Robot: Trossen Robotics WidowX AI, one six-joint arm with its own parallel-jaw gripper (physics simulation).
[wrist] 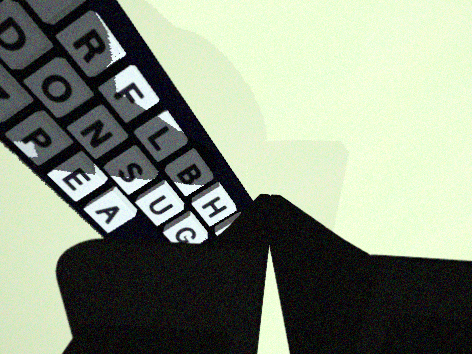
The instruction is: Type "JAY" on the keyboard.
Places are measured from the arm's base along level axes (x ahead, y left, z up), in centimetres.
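Where they show: gripper, fingertip midpoint: (268, 204).
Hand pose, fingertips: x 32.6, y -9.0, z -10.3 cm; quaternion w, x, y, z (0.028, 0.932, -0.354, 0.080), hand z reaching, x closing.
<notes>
After its pixels a point has its place.
A black keyboard (172, 102) {x 32.2, y -3.6, z -12.0 cm} with light keys and a scrambled layout runs diagonally from the top left to the lower middle of the wrist view. The A key (110, 211) {x 27.1, y -5.1, z -11.5 cm} shows near its lower left edge, beside the E key (78, 176) {x 27.4, y -3.2, z -11.5 cm}. The J and Y keys cannot be made out; a key at the far left is cut off, and the keyboard's lower end is hidden behind my gripper. My black gripper (268, 204) {x 32.6, y -9.0, z -10.3 cm} is shut, with its fingertips meeting just beyond the keyboard's right edge, near the H key (214, 206) {x 30.5, y -8.0, z -11.5 cm}. It holds nothing. Its height above the surface is unclear.
A pale green-white surface (390, 100) {x 39.9, y -10.2, z -13.1 cm} lies on both sides of the keyboard. A faint shadow spreads over it right of the keyboard. A darker shadow covers many keys, including R (89, 44) {x 31.5, y -0.4, z -11.5 cm}, O (58, 89) {x 29.6, y -0.7, z -11.5 cm} and N (96, 134) {x 29.3, y -2.6, z -11.5 cm}, while A is brightly lit.
</notes>
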